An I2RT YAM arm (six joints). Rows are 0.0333 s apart.
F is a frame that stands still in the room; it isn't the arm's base.
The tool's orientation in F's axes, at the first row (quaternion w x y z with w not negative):
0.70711 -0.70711 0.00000 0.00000
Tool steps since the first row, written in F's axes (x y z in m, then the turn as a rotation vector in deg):
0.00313 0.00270 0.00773 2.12 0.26 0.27
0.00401 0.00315 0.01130 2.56 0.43 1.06
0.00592 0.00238 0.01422 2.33 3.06 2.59
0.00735 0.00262 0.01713 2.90 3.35 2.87
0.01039 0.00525 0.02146 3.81 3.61 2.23
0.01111 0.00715 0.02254 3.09 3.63 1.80
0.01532 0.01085 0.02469 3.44 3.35 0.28
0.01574 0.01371 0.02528 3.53 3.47 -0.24
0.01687 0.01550 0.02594 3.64 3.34 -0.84
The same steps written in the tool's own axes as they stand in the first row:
0.00313 -0.00773 0.00270 2.12 -0.27 0.26
0.00401 -0.01130 0.00315 2.56 -1.06 0.43
0.00592 -0.01422 0.00238 2.33 -2.59 3.06
0.00735 -0.01713 0.00262 2.90 -2.87 3.35
0.01039 -0.02146 0.00525 3.81 -2.23 3.61
0.01111 -0.02254 0.00715 3.09 -1.80 3.63
0.01532 -0.02469 0.01085 3.44 -0.28 3.35
0.01574 -0.02528 0.01371 3.53 0.24 3.47
0.01687 -0.02594 0.01550 3.64 0.84 3.34

